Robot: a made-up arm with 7 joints. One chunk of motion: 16 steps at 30 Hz.
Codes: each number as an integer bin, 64 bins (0 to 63) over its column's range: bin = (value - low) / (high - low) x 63, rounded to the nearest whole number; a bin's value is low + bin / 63 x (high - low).
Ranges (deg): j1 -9..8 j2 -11..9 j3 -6..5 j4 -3..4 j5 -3..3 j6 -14..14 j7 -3..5
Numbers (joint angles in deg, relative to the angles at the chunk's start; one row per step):
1: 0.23 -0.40 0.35 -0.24 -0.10 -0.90 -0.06
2: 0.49 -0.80 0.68 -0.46 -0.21 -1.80 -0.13
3: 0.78 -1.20 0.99 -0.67 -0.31 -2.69 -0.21
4: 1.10 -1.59 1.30 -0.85 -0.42 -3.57 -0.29
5: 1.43 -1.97 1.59 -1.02 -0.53 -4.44 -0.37
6: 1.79 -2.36 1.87 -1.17 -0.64 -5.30 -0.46
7: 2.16 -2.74 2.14 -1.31 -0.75 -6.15 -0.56
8: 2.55 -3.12 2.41 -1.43 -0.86 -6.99 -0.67
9: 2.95 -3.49 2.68 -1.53 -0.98 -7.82 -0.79
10: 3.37 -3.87 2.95 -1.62 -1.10 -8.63 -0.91
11: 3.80 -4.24 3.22 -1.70 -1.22 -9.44 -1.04
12: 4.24 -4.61 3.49 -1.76 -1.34 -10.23 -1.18
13: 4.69 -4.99 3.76 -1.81 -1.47 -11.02 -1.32
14: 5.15 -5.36 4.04 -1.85 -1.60 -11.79 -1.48
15: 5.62 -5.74 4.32 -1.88 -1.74 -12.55 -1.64
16: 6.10 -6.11 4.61 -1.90 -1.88 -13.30 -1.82
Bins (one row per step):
1: 34 33 36 25 30 29 23
2: 35 32 38 23 29 27 23
3: 36 31 40 21 28 25 22
4: 37 30 42 19 27 23 21
5: 39 28 43 18 26 22 21
6: 40 27 45 16 25 20 20
7: 41 26 47 15 24 18 19
8: 43 25 48 14 22 16 18
9: 44 24 50 13 21 14 17
10: 46 22 51 12 20 12 16
11: 47 21 53 12 19 10 15
12: 49 20 54 11 17 8 14
13: 51 19 56 11 16 7 13
14: 52 18 58 10 15 5 12
15: 54 17 59 10 13 3 11
16: 56 15 61 10 12 2 9

